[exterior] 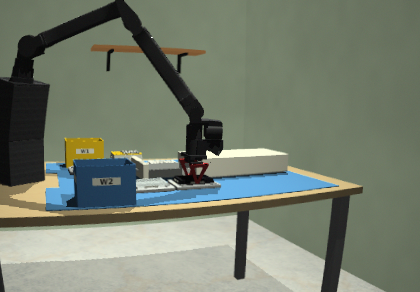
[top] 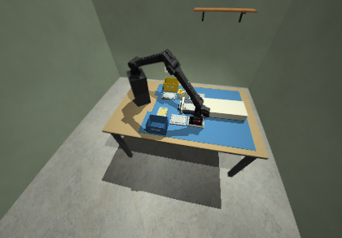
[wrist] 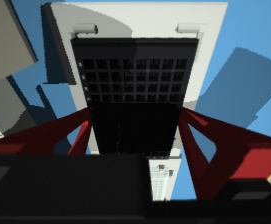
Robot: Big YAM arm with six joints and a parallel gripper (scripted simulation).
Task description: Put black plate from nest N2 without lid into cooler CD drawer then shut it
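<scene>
My gripper is now right at the black plate. From my hand the other things lie so: work nest N2 (20 mm below); white plate (170 mm behind, 10 mm to the left, 10 mm below); drawer (190 mm to the left, 20 mm behind).
</scene>
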